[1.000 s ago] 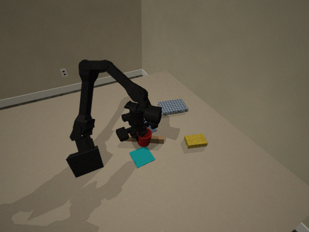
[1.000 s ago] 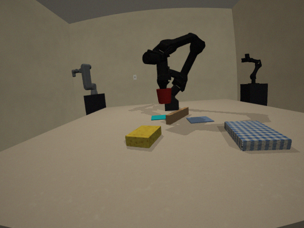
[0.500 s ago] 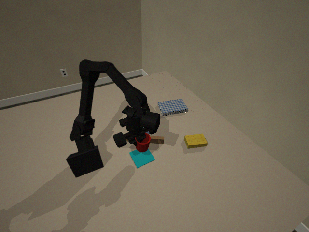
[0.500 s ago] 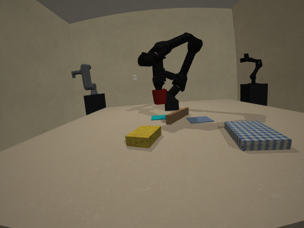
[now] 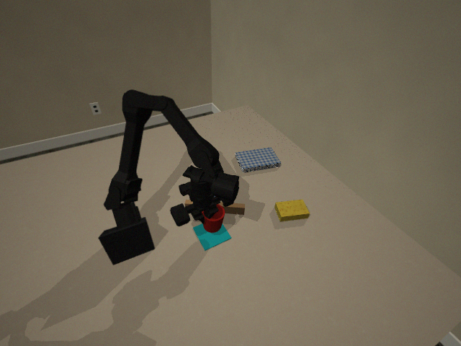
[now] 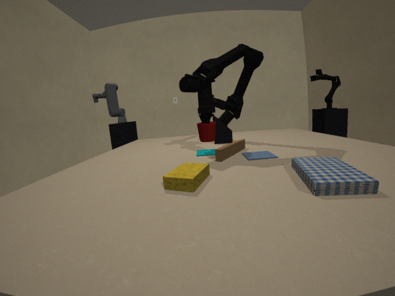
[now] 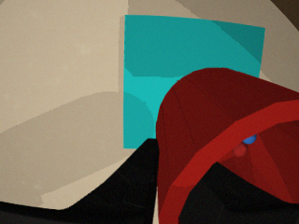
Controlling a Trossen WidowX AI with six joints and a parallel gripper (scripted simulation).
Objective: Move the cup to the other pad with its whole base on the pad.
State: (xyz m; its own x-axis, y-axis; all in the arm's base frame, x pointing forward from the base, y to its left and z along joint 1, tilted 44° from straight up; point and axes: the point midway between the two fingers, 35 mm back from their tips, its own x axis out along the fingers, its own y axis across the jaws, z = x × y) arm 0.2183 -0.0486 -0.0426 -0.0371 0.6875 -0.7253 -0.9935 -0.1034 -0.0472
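The red cup lies 5 cm below my hand and 3 cm ahead of it. From my hand the other things lie so: red marble (6 cm below, 5 cm ahead, 1 cm to the right); blue marble (6 cm below, 5 cm ahead); wooden bar (11 cm below, 9 cm to the left, 7 cm ahead).
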